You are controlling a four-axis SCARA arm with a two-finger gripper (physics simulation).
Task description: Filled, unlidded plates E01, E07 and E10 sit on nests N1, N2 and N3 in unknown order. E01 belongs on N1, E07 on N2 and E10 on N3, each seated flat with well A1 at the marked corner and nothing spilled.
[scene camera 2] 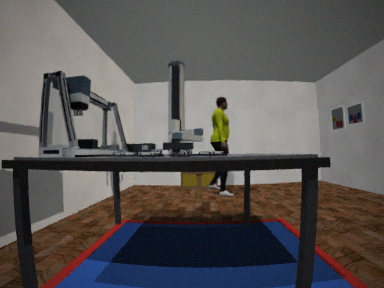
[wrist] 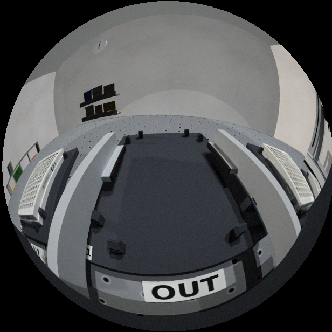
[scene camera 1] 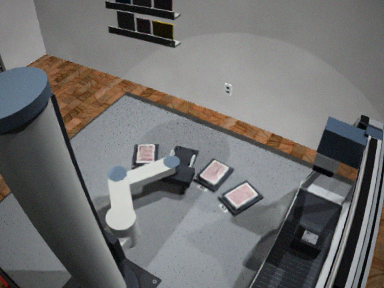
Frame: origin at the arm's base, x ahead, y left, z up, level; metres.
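Seen in the pictures: gripper, fingertip midpoint: [scene camera 2: 181,151] [scene camera 1: 183,153].
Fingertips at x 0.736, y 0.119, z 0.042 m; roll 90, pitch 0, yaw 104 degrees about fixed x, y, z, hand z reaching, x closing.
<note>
Offsets run from my fingertips to a thing's top centre. "*": to the spot under its first point.
My gripper [scene camera 1: 184,156] [scene camera 2: 178,151] [wrist: 167,137] is low over the OUT nest [wrist: 165,215], its two long fingers standing partly apart, empty, one along each side of the bare dark nest with small corner posts. A white plate @(dz -0.003, dx -0.094, dy +0.163 m) [scene camera 1: 146,153] [wrist: 40,186] with reddish wells sits on the nest labelled N1, left of the gripper in the wrist view. A second plate @(dz -0.003, dx -0.022, dy -0.180 m) [scene camera 1: 215,171] [wrist: 290,176] sits on the nest to the right. A third plate @(dz -0.003, dx -0.079, dy -0.348 m) [scene camera 1: 242,195] sits on the farther nest @(* dz -0.018, dx -0.074, dy -0.411 m) [scene camera 1: 254,201]. All three look flat. The plate names and A1 well marks cannot be read.
A gantry machine @(* dz +0.353, dx +0.041, dy -0.600 m) [scene camera 2: 80,92] with a dark head @(* dz +0.435, dx -0.038, dy -0.660 m) [scene camera 1: 342,142] stands at the table's side, its dark deck carrying a black block @(* dz +0.091, dx -0.219, dy -0.687 m) [scene camera 1: 307,239]. The arm's column [scene camera 1: 55,190] [scene camera 2: 176,97] stands on the table. A person in a yellow-green top [scene camera 2: 220,125] is behind the table.
</note>
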